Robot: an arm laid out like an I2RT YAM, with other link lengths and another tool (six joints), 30 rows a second.
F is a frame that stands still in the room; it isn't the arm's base.
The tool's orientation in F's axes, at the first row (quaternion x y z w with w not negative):
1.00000 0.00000 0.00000 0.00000
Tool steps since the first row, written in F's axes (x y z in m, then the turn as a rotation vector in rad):
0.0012 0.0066 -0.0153 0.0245 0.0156 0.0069
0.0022 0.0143 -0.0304 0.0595 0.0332 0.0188
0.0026 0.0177 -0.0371 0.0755 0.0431 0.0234
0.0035 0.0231 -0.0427 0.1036 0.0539 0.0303
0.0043 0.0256 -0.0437 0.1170 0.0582 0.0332
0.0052 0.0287 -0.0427 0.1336 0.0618 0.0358
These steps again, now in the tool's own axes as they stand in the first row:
0.0012 -0.0066 0.0153 0.0245 -0.0156 -0.0069
0.0022 -0.0143 0.0304 0.0595 -0.0332 -0.0188
0.0026 -0.0177 0.0371 0.0755 -0.0431 -0.0234
0.0035 -0.0231 0.0427 0.1036 -0.0539 -0.0303
0.0043 -0.0256 0.0437 0.1170 -0.0582 -0.0332
0.0052 -0.0287 0.0427 0.1336 -0.0618 -0.0358

